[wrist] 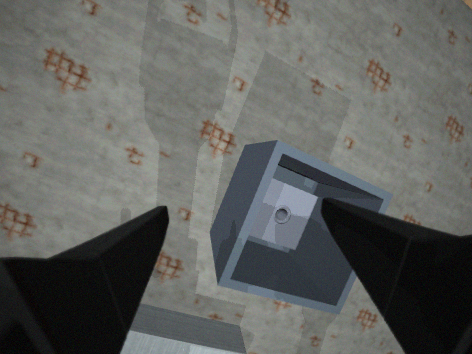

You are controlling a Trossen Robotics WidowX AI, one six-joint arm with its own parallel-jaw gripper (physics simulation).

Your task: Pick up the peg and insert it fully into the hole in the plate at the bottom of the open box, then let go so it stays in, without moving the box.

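Frame: origin at the arm's base, x right, y back, z down, level; centimetres.
Seen in the pictures: gripper, fingertip midpoint: (245,209).
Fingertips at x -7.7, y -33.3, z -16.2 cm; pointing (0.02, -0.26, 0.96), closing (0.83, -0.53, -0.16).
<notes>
Pixels of each thing's top centre, then the offset from my fingertips to it. "spot": a spot on its surface instead. Level surfaces: height alone.
- open box at its top centre: (312,237) dx +11.2, dy +0.4, dz +7.8 cm
- light plate at its top centre: (282,215) dx +11.2, dy +0.4, dz +15.5 cm
- small round hole at a spot on its surface: (282,214) spot: dx +12.1, dy +0.5, dz +17.3 cm
- table at its surface level: dz +21.6 cm
The open box (232,212), blue-grey with a pale rim, stands right of centre in the wrist view, turned at an angle. The light plate (306,212) lies on its floor, with a small round hole (282,214) that has a raised ring and a grey inside. My gripper (245,209) is wide open and empty above the table. Its right finger overlaps the box's right side in this view, and its left finger is over the table left of the box. The peg does not show in this view; the fingers hide parts of the table and box.
A grey metallic block (185,342) shows at the bottom edge, below and left of the box, partly behind the left finger. The table (110,175) is mottled grey with rust-red marks, and shadows fall across it. A tan edge shows at the top right corner.
</notes>
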